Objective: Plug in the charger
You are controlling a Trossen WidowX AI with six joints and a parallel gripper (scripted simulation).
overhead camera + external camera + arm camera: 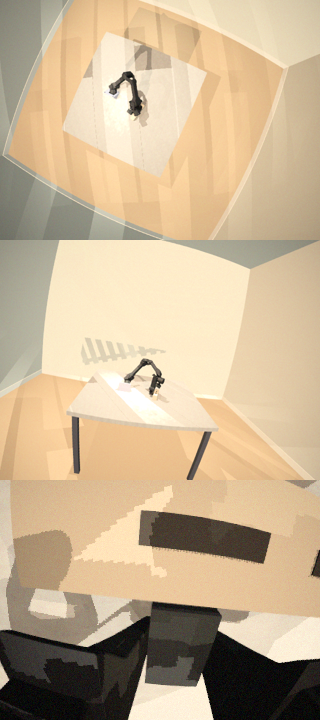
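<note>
My gripper tip is 20 mm short of the two-prong charger and 10 mm below it.
</note>
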